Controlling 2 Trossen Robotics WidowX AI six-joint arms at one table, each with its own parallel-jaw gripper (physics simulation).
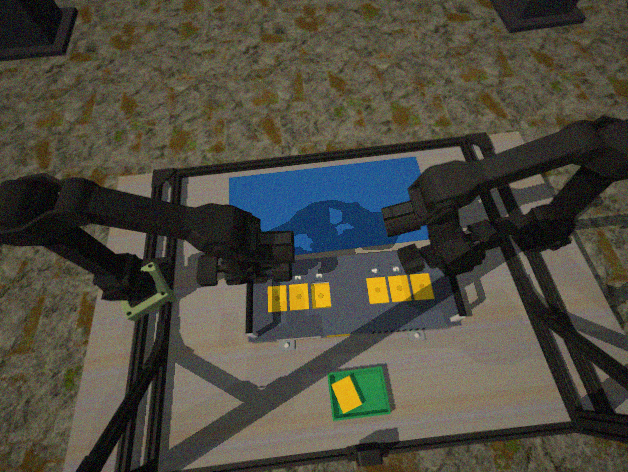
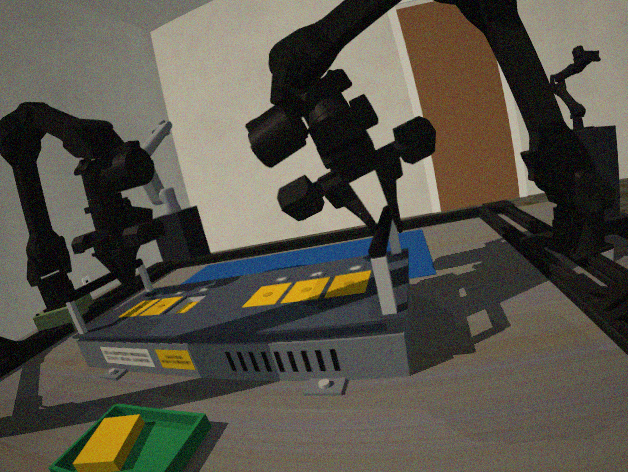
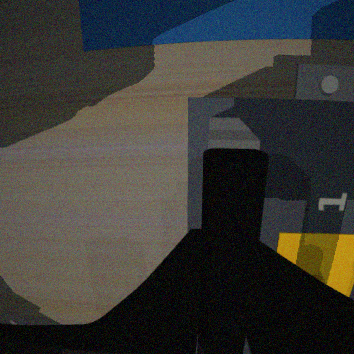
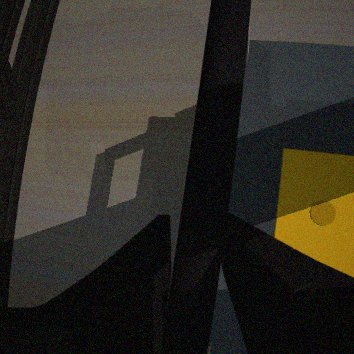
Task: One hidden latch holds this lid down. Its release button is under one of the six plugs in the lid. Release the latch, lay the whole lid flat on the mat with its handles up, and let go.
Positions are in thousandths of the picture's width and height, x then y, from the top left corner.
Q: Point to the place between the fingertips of my right gripper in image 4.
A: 547,637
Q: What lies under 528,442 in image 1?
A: A blue mat.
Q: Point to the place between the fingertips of my right gripper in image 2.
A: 625,501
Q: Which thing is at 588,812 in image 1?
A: A tray.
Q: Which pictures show my left gripper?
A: Image 1, image 2 and image 3 only.
